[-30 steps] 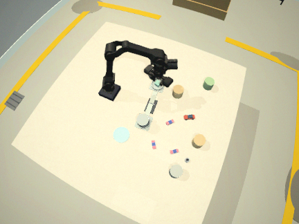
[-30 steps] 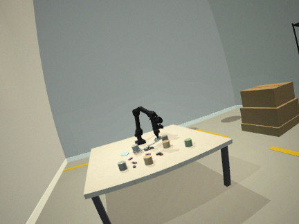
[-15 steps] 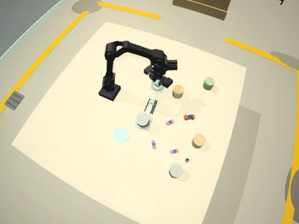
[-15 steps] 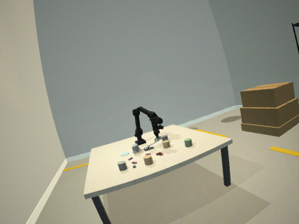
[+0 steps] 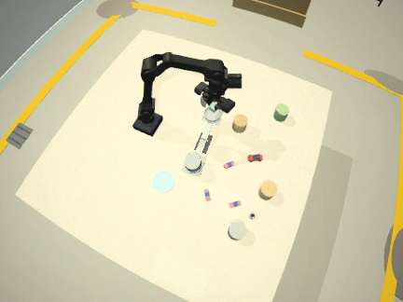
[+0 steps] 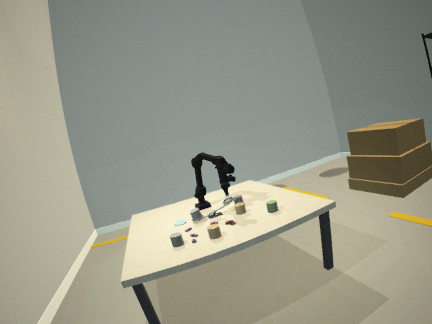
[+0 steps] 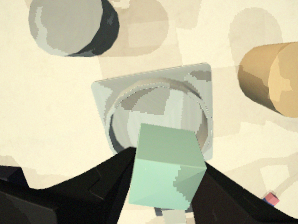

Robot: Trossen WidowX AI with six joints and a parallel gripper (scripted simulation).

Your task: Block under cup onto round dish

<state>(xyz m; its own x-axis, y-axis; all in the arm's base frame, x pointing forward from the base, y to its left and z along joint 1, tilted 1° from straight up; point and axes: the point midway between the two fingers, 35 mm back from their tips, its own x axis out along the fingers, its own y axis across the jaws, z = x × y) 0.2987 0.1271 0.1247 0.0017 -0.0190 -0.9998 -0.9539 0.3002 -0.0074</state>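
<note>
The pale blue round dish lies 90 mm behind my gripper tip, 370 mm to the right of it and 120 mm below it. Also, from my gripper tip: red toy 260 mm ahead, 110 mm to the right, 110 mm below; then balance beam 130 mm to the right, 90 mm below; then green cylinder 300 mm ahead, 190 mm to the left, 90 mm below.
</note>
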